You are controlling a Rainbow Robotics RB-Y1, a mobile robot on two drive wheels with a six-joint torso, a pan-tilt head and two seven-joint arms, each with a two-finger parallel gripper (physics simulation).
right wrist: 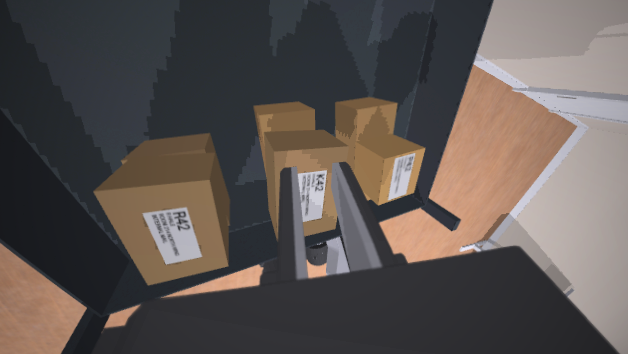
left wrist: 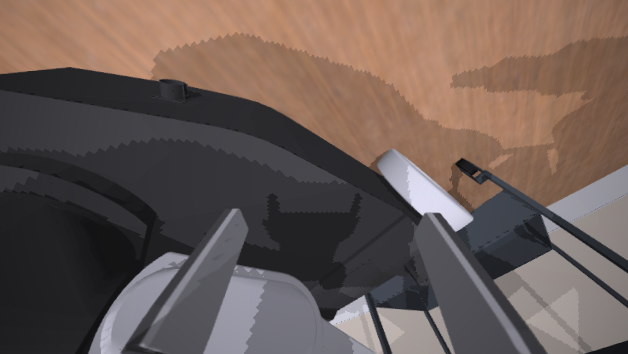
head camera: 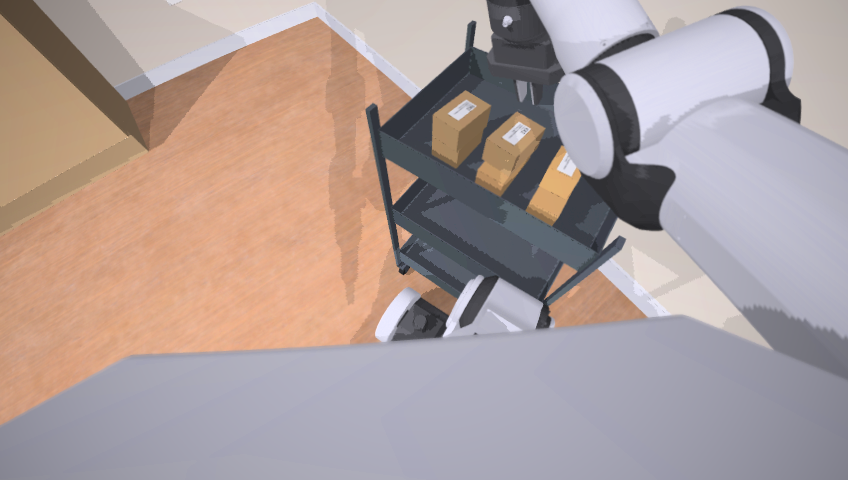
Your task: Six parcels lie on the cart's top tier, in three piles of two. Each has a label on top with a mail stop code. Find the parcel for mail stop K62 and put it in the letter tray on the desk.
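In the right wrist view, a brown parcel labelled R42 tops the left pile, a parcel labelled K42 the middle pile, and a smaller parcel, its label ending in 42, the right pile. The lower parcels have their labels covered. The piles stand on the dark cart's top tier. My right gripper is empty above the tier, fingers drawn in with a narrow gap, in front of the K42 label in its view. My left gripper is wide open and empty. Letter tray and desk do not show.
The cart's corner posts stand up beside the top tier, with lower tiers beneath. A large tan piece of furniture is at the upper left of the head view. My dark base lies beneath the left gripper.
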